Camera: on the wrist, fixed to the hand. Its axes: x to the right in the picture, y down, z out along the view.
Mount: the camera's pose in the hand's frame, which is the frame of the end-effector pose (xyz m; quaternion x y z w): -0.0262 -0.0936 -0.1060 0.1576 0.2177 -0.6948 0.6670
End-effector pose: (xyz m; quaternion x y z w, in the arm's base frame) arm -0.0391 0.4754 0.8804 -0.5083 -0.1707 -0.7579 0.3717
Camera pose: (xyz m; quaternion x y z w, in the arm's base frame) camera -0.1709 0.4804 0.8230 -0.0031 0.5056 0.8476 0.1614
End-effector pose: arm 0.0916 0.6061 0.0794 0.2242 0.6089 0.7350 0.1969
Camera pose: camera 0.0543 0.5228 -0.0317 -0.4025 0.7207 0.3063 0.4741
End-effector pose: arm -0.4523 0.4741 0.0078 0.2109 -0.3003 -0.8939 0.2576
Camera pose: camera -0.4068 0.5084 -0.1242 -0.5845 0.1386 0.6820 0.4171
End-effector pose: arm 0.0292 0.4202 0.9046 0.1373 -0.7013 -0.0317 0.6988
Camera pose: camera 0.1475 0.3522 0.8593 0.6959 -0.2253 -0.3663 0.5751
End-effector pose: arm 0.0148 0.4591 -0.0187 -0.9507 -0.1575 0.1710 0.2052
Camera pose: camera 0.0113 0.4948 0.1206 -0.5296 -0.6940 -0.2107 0.4398
